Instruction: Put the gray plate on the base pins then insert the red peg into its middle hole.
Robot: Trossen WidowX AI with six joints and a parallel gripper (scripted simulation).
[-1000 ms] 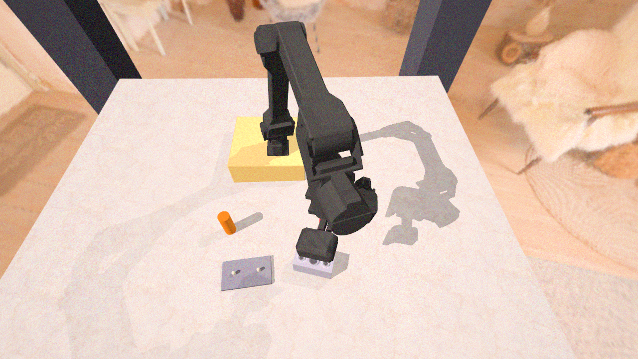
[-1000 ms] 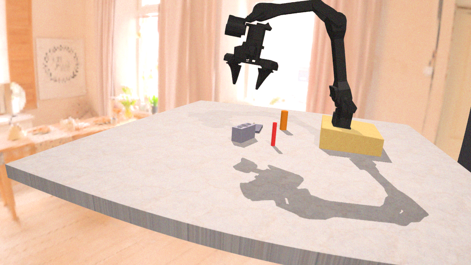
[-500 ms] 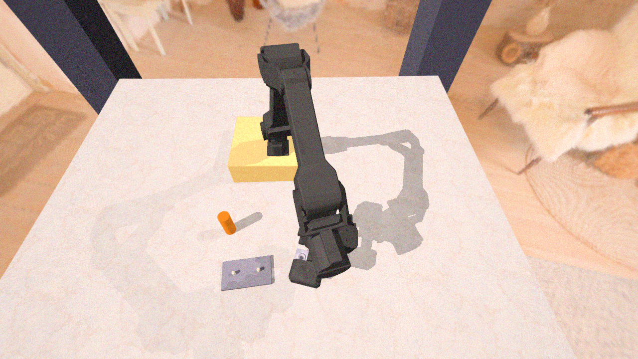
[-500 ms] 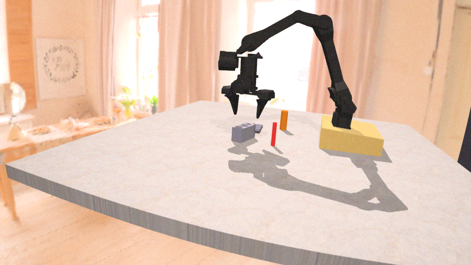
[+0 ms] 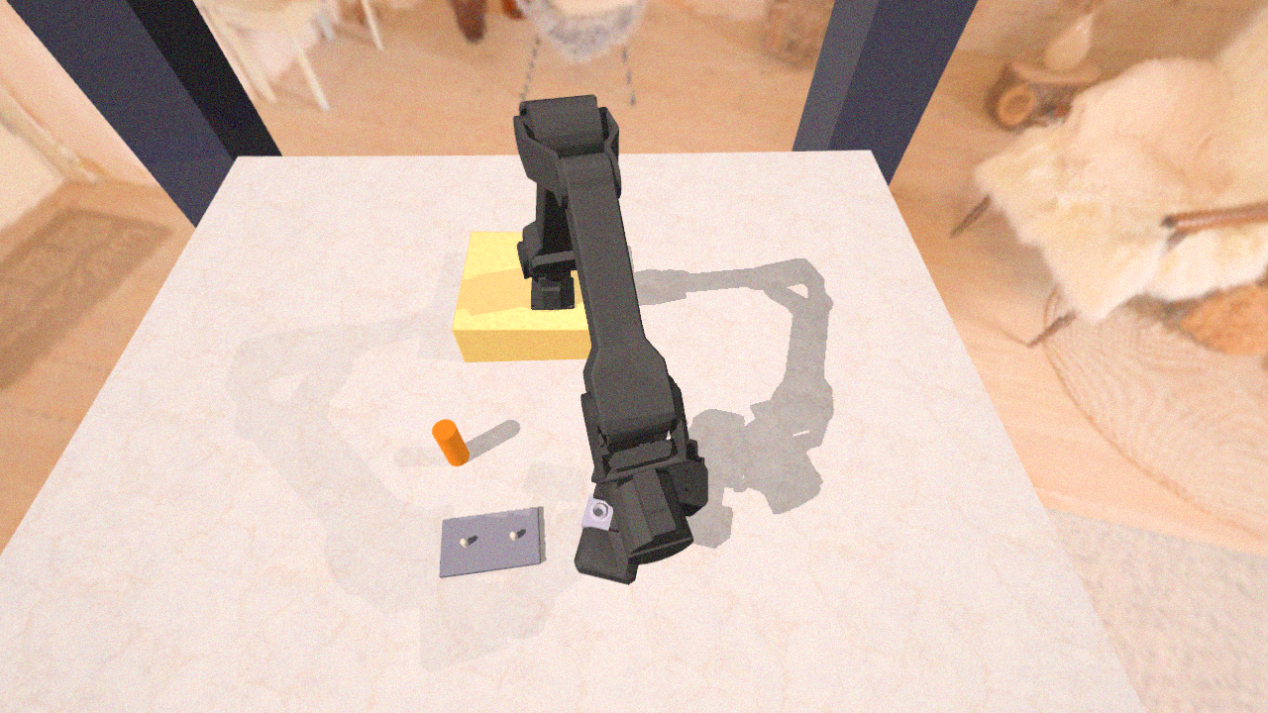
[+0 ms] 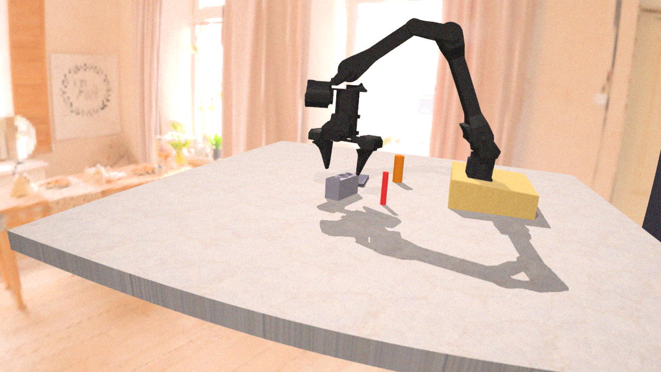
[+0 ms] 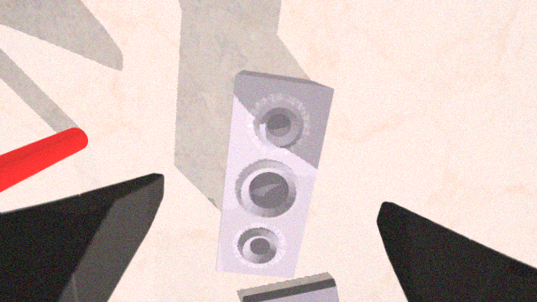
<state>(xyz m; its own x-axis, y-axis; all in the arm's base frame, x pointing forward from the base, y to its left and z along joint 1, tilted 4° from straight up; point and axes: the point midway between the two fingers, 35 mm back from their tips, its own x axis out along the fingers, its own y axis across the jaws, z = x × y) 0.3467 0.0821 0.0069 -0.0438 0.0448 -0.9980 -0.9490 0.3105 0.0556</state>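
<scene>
Now: gripper tip 2 cm above the gray plate. Also, from my gripper tip: orange cylinder 12 cm behind, 22 cm to the right, 2 cm below; then base 17 cm to the right, 5 cm below; then red peg 11 cm behind, 3 cm to the left, 2 cm below.
</scene>
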